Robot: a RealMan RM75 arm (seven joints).
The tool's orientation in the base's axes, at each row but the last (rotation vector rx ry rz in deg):
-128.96 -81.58 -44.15
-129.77 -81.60 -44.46
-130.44 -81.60 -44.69
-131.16 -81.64 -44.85
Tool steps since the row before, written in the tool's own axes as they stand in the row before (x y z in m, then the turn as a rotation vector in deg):
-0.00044 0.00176 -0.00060 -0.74 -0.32 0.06
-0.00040 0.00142 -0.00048 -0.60 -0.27 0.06
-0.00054 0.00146 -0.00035 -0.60 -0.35 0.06
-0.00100 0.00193 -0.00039 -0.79 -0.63 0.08
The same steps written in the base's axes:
0.00129 -0.00140 0.00017 -0.53 -0.35 -0.50
0.00102 -0.00116 0.00012 -0.43 -0.28 -0.42
0.00103 -0.00122 -0.00005 -0.51 -0.24 -0.42
0.00127 -0.00178 -0.00028 -0.82 -0.24 -0.55

